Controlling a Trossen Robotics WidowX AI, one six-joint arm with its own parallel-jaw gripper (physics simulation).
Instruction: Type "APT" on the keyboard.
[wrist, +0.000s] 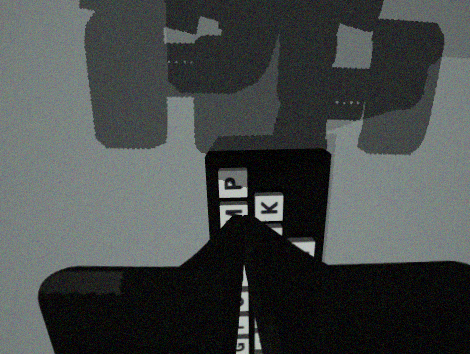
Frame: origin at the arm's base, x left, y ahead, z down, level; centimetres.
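Where they show: gripper, between the fingertips: (242, 225).
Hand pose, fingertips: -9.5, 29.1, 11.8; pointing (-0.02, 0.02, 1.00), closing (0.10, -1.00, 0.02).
Things, the pixels of their centre, and the offset from my fingertips, as dx, dy, dz. Level surfaces: height alone.
- black keyboard, middle of its body: (265, 302) +7.6, -1.0, +3.6
- P key, middle of its body: (233, 182) -1.0, +0.3, +2.9
- M key, middle of its body: (233, 215) +0.9, +0.4, +2.9
- K key, middle of its body: (268, 206) +0.6, -1.5, +2.9
- grey surface, height of its surface: dz +4.4
The black keyboard (305, 175) with white keys lies turned sideways in the wrist view, its far end at the centre. The P key (233, 183) is the end key of the left row, partly in shadow. The M key (231, 208) is beside it, partly covered by the fingers. The K key (269, 207) is in the row to the right. My gripper (242, 225) is shut and empty, its dark tips over the keyboard at the M key's lower edge; whether they touch it cannot be told. The A and T keys cannot be made out; the fingers hide much of the keyboard.
Part of another key (303, 247) shows at the right edge of the fingers. Several keys show through the narrow gap below the tips. Dark shadows of the arm fall on the grey surface (395, 200) beyond the keyboard's end.
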